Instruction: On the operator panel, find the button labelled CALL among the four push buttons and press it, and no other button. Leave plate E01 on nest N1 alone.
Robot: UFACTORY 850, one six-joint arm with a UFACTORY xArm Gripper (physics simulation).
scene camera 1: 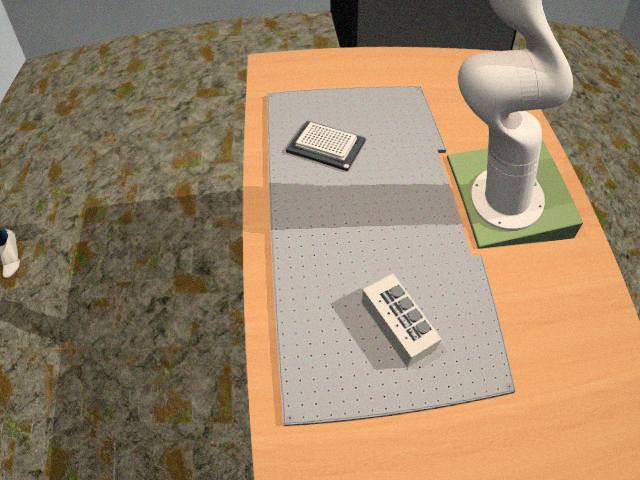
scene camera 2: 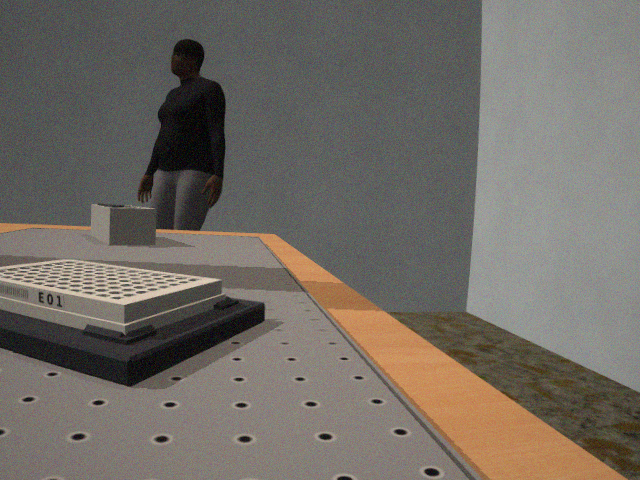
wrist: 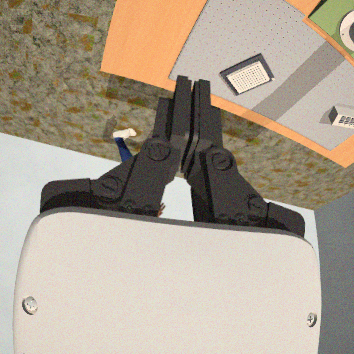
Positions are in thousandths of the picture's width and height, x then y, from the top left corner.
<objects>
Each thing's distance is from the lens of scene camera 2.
plate E01 (scene camera 2: 116,611): 23 cm
operator panel (scene camera 2: 205,470): 70 cm
dark nest N1 (scene camera 2: 96,720): 21 cm
The marked spots on the operator panel and the dark nest N1 are 50 cm apart.
</objects>
